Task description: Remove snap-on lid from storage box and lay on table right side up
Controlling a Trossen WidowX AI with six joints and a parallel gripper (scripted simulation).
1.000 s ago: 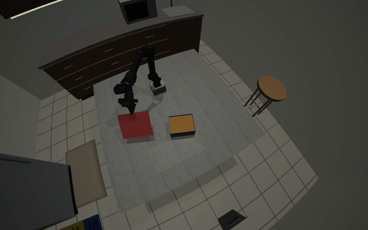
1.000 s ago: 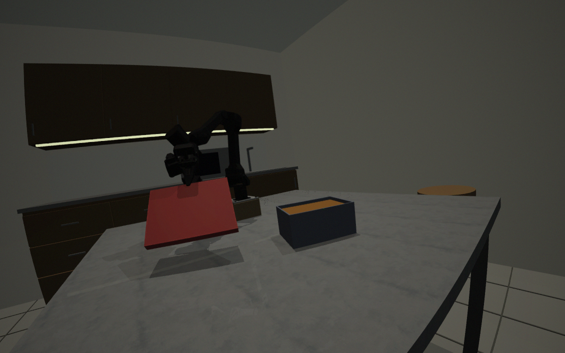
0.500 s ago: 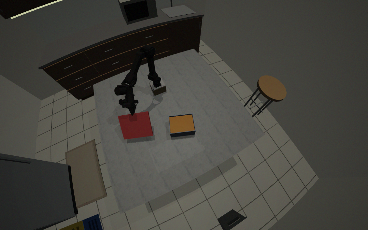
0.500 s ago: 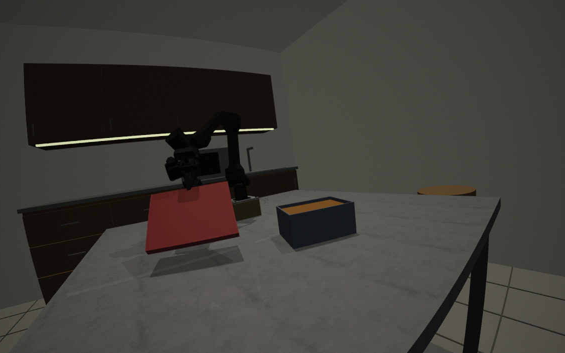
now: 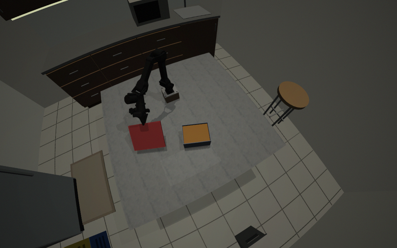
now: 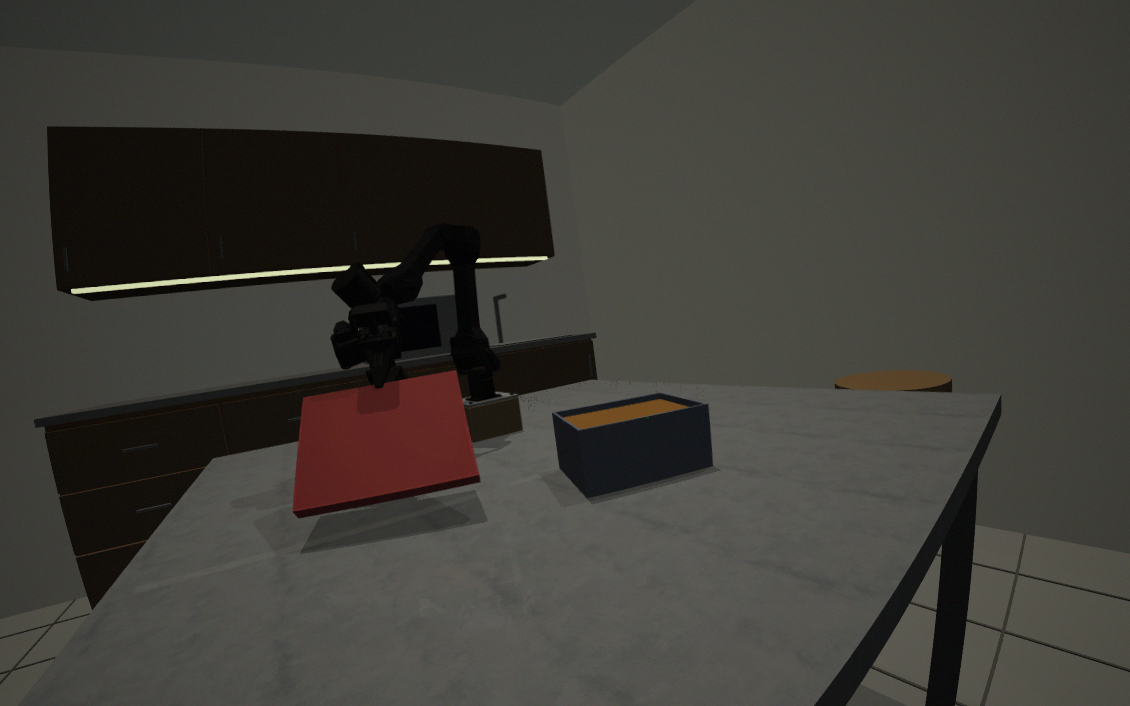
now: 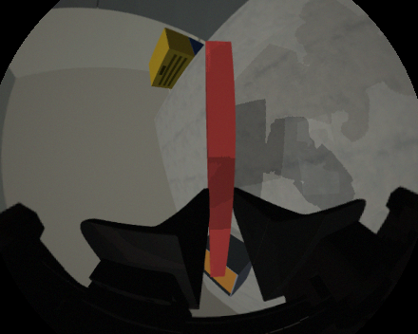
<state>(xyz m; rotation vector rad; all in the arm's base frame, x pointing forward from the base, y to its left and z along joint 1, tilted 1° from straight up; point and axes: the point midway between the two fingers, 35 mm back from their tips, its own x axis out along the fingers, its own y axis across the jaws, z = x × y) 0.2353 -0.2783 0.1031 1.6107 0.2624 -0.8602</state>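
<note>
The red lid is 6 cm ahead of my gripper tip, 5 cm below it and 2 cm to the right of it. Also, from my gripper tip: storage box 30 cm to the left, 20 cm ahead, 12 cm below.
</note>
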